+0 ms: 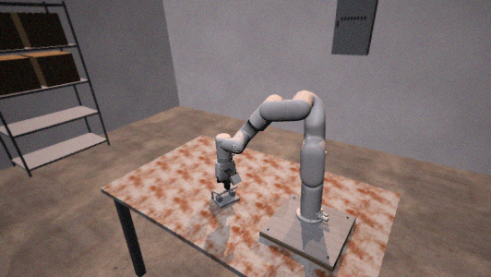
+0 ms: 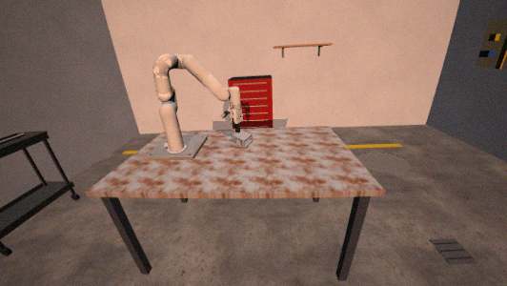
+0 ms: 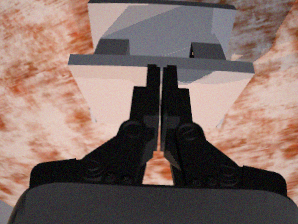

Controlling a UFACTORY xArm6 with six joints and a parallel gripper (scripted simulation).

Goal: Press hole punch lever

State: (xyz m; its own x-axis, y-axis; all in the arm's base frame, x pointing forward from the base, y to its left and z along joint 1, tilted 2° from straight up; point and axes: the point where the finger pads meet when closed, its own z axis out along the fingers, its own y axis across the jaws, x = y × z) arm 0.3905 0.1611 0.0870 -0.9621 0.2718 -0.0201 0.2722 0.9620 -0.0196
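Right now the hole punch lever is 50 mm below my hand, 30 mm ahead of it and 10 mm to the right of it. Round my hand: grey hole punch: 70 mm below, 40 mm ahead, 10 mm to the right.
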